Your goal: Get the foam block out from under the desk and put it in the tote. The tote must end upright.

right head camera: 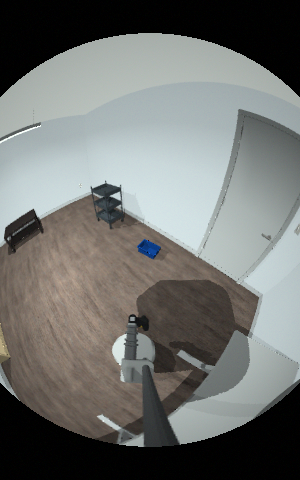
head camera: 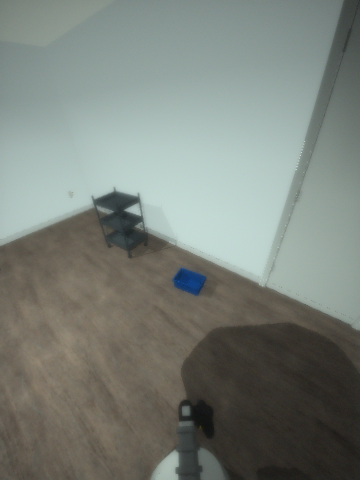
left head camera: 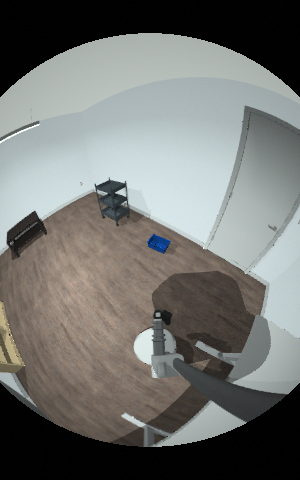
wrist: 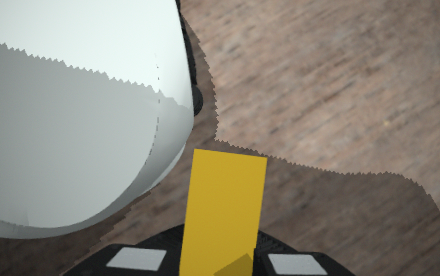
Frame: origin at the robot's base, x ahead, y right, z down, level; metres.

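Seen in the pictures: gripper, fingertip midpoint: point(wrist: 216, 243).
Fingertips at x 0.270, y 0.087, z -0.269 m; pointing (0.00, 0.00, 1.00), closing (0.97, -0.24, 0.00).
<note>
A point is followed by its place in that frame.
The yellow foam block point(wrist: 223, 205) {x 0.264, y 0.055, z -0.310 m} is held between the two dark fingers of my gripper point(wrist: 216, 243) {x 0.270, y 0.087, z -0.269 m} point(head camera: 201, 421) {x 0.270, y 0.087, z -0.269 m} point(left head camera: 164, 316) {x 0.270, y 0.087, z -0.269 m} point(right head camera: 140, 322) {x 0.270, y 0.087, z -0.269 m}, which is shut on it. The block sticks out ahead of the fingers, above the floor beside my white base. In the head view a speck of yellow shows at the gripper. The blue tote point(head camera: 189, 281) {x 1.472, y 0.114, z 0.025 m} point(left head camera: 159, 243) {x 1.466, y 0.137, z 0.024 m} point(right head camera: 149, 248) {x 1.474, y 0.128, z 0.024 m} stands upright on the floor, open side up, well ahead of the gripper and near the wall. The pale desk point(left head camera: 277, 367) point(right head camera: 222, 372) {x -0.105, y 0.432, z -0.922 m} is at the lower right of both side head views.
A dark three-tier cart point(head camera: 117, 201) {x 2.241, y -0.719, z -0.634 m} point(left head camera: 111, 186) {x 2.227, y -0.694, z -0.633 m} point(right head camera: 106, 190) {x 2.196, y -0.691, z -0.635 m} stands by the wall, left of the tote. A dark bench point(left head camera: 27, 226) {x 1.519, y -2.445, z -0.395 m} point(right head camera: 22, 225) {x 1.467, y -2.486, z -0.391 m} is at the far left. A tan shelf point(left head camera: 14, 364) shows at the left edge. A door point(head camera: 325, 215) {x 1.198, y 1.081, z -0.896 m} point(left head camera: 260, 190) {x 1.130, y 1.160, z -1.205 m} is on the right.
</note>
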